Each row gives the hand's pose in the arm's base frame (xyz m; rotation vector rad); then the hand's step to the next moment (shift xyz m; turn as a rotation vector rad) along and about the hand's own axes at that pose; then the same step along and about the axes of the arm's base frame.
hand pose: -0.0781 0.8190 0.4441 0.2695 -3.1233 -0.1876
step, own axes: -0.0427 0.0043 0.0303 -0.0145 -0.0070 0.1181
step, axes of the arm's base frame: 0.0410 0.0151 -0.0292 0.0141 0.0097 -0.1180
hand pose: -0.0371 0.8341 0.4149 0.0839 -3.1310 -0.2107
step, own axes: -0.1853 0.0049 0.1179 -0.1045 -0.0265 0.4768
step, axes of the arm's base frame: 0.1841 0.0305 -0.1160 0.1029 0.0432 -0.4759
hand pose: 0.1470 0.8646 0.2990 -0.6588 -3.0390 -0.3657
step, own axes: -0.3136 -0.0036 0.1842 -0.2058 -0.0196 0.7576
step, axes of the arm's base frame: 0.2915 -0.0887 -0.1986 0.2090 0.0723 -0.7535
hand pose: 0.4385 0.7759 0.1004 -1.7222 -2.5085 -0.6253
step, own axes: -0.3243 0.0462 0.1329 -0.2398 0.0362 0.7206
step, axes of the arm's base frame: 0.1924 -0.2281 -0.1895 0.2652 0.0463 -0.7110
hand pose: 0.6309 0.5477 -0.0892 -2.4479 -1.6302 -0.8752
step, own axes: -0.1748 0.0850 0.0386 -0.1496 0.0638 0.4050
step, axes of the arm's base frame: 0.0419 -0.1673 -0.0977 0.1827 -0.0050 -0.3963
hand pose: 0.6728 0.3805 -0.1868 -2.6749 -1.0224 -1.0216
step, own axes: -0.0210 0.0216 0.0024 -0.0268 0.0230 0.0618
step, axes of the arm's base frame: 0.0033 -0.0275 -0.0120 0.0340 -0.0132 -0.0611
